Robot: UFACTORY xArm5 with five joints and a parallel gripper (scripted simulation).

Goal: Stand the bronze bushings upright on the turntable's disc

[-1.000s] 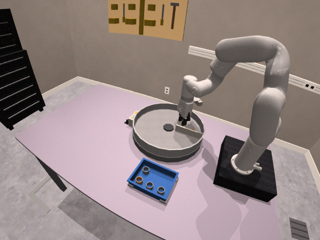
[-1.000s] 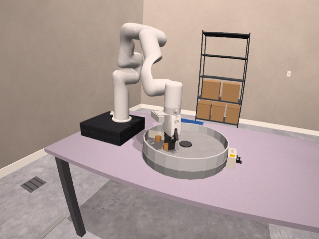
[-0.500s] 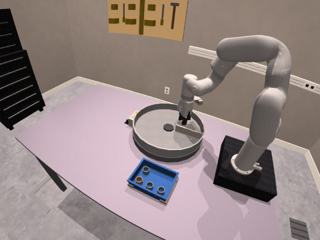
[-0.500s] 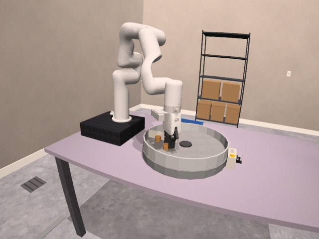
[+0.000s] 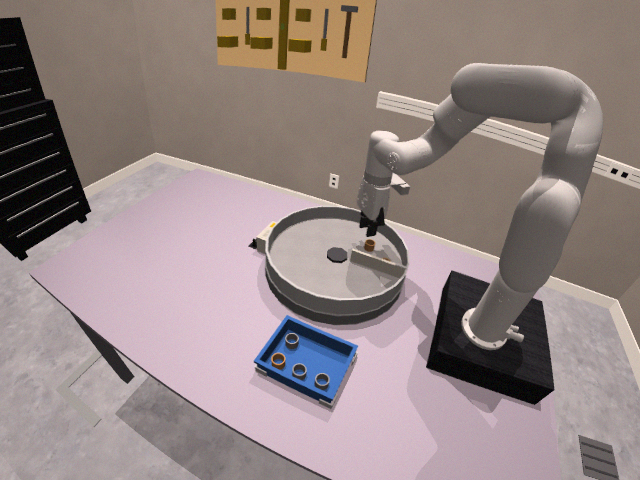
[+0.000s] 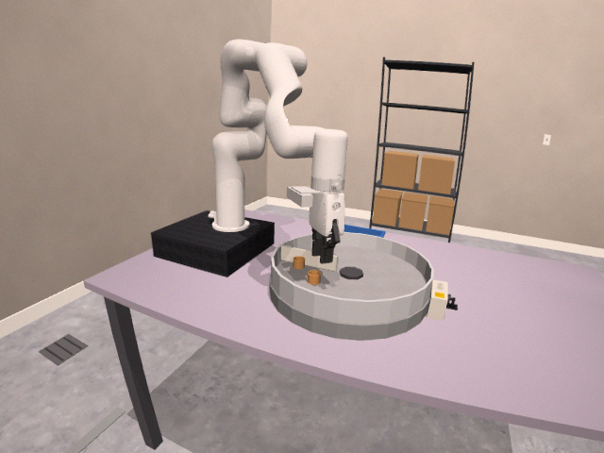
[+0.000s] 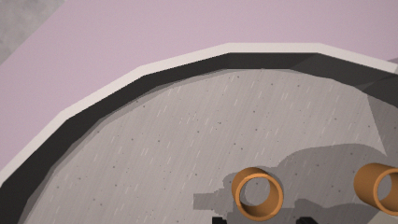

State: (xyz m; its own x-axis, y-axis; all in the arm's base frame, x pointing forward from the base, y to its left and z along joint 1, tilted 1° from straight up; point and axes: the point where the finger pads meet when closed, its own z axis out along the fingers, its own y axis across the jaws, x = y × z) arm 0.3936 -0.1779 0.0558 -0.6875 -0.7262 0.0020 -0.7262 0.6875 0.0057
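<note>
The blue crate is 2 cm behind my hand, 42 cm to the left of it and 11 cm below it. Round my hand: turntable disc: 6 cm ahead, 8 cm to the left, 8 cm below.
</note>
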